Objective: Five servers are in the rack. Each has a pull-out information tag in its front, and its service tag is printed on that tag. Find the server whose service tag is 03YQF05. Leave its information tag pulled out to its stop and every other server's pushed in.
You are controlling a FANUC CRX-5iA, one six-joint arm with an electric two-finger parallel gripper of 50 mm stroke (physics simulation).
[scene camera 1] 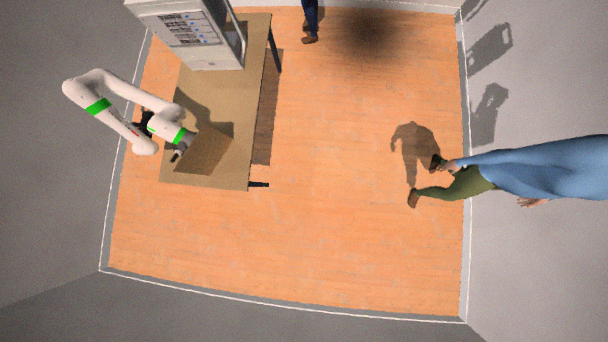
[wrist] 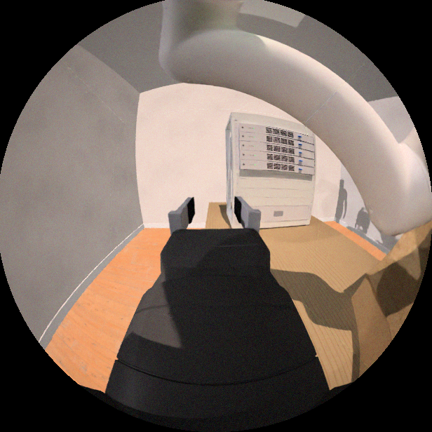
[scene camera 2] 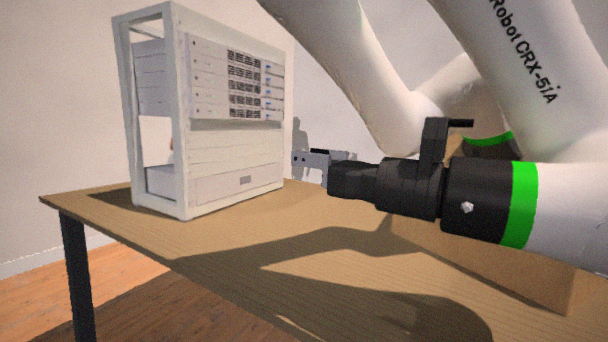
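Pixels of known places: gripper, fingertip midpoint: (scene camera 2: 302, 155); arm's base, link origin: (scene camera 1: 191, 142) (scene camera 2: 498, 141).
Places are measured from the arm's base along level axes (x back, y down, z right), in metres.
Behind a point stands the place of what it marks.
The white rack (scene camera 1: 215, 64) {x -0.743, y 0.196, z -0.127 m} (scene camera 2: 176, 115) {x -0.734, y -0.039, z -0.410 m} (wrist: 233, 175) stands at the far end of the table and holds five servers (scene camera 1: 187, 29) {x -0.729, y -0.147, z -0.114 m} (scene camera 2: 210, 77) {x -0.712, y -0.153, z -0.312 m} (wrist: 254, 147) stacked in its upper part. Small blue marks show at the right end of each server's front. The information tags there look about flush with the fronts, but they are too small to judge exactly, and no service tag is readable. My gripper (scene camera 2: 306, 155) {x -0.259, y 0.019, z -0.467 m} (wrist: 214, 204) is open and empty, level, well in front of the rack and apart from it. In the wrist view the rack is right of the fingers.
The wooden table (scene camera 1: 225, 100) {x -0.460, y 0.276, z -0.011 m} (scene camera 2: 240, 240) {x -0.508, y 0.276, z -0.385 m} (wrist: 320, 250) carries the rack and a brown block (scene camera 1: 207, 152) {x 0.043, y 0.083, z 0.071 m} (scene camera 2: 540, 280) {x 0.085, y 0.233, z -0.202 m} (wrist: 370, 315) under the arm's base. Arm links arch over the right of the wrist view. A person in blue (scene camera 1: 540, 170) is on the floor's far side; another person's legs (scene camera 1: 311, 20) show beyond the table.
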